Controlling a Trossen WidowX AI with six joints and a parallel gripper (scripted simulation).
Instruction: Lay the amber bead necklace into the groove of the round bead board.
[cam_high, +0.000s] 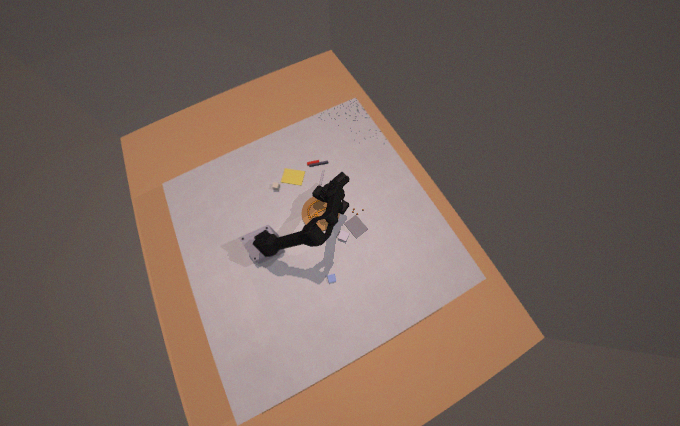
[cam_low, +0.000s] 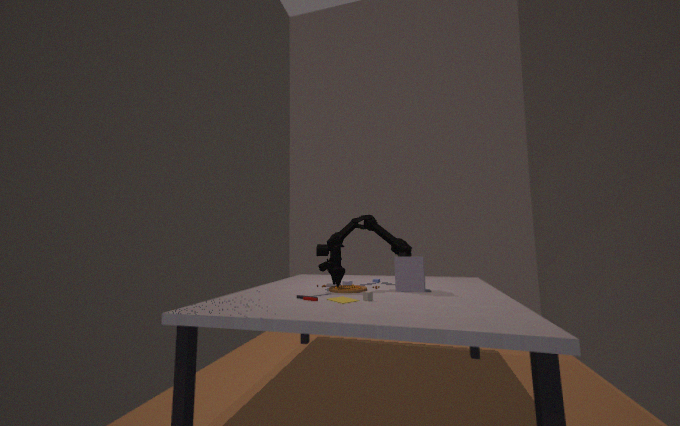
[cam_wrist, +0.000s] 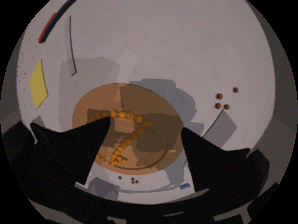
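Right now the round bead board is 60 mm behind my gripper tip and 10 mm below it. The rest, counted from my gripper tip: thin grey bar 170 mm to the left, 40 mm ahead, 20 mm below; then red-handled tool 280 mm to the left, 60 mm ahead, 20 mm below; then grey square plate 160 mm to the right, 50 mm ahead, 20 mm below.
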